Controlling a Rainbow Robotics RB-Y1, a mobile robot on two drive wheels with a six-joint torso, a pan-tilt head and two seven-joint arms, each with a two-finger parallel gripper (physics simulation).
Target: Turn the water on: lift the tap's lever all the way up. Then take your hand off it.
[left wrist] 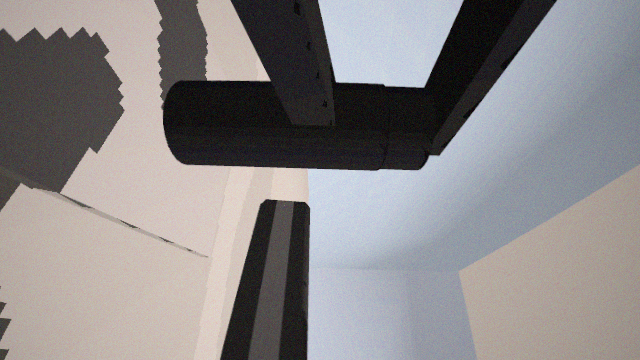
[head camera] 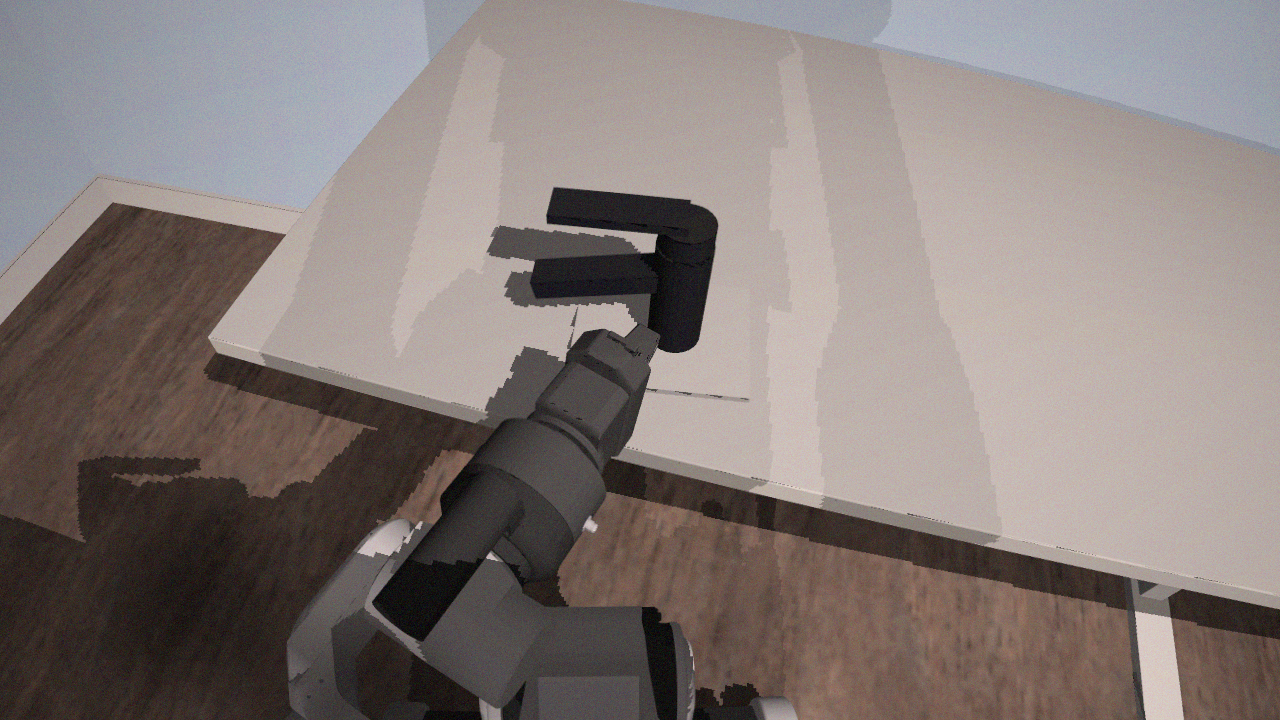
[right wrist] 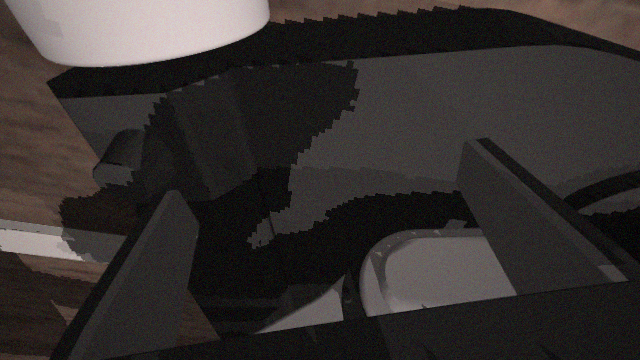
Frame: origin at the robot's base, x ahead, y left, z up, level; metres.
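Seen in the pictures: left gripper, fingertip midpoint: (left wrist: 285, 217) (head camera: 648, 334); right gripper, fingertip midpoint: (right wrist: 322, 185).
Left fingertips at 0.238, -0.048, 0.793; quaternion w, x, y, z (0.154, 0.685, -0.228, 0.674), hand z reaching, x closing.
Pixels of each thing's top centre, then the offset from my left fingertips to it, as dx, dy, dz. "*": a spot on its surface instead. Level surfaces: height alone.
- black tap, surface spot: (left wrist: 225, 125) * +0.045, -0.009, -0.034
- pale counter, surface height: dz -0.072
- spout, top centre: (head camera: 598, 257) +0.066, +0.040, +0.019
- thin pale square panel, surface spot: (head camera: 702, 376) * +0.007, -0.052, -0.066
A black tap (head camera: 682, 300) (left wrist: 225, 125) stands upright on the pale counter (head camera: 1029, 358). Its lever (head camera: 617, 208) (left wrist: 482, 70) juts from the top toward the left of the head view, above the spout (head camera: 595, 274) (left wrist: 300, 55), which points the same way. The lever's exact tilt is hard to tell. My left gripper (head camera: 644, 338) (left wrist: 285, 217) is shut and empty. Its tip is close to the tap's body, below the spout in the head view; contact cannot be made out. My right gripper (right wrist: 322, 185) is open and empty, away from the tap.
A thin pale square panel (head camera: 702, 376) lies around the tap's foot. The counter's front edge runs under my left arm (head camera: 537, 465). A white counter leg (head camera: 1159, 653) stands at the lower right. Dark robot body parts (right wrist: 400, 110) and a white rounded part (right wrist: 150, 30) are near my right gripper.
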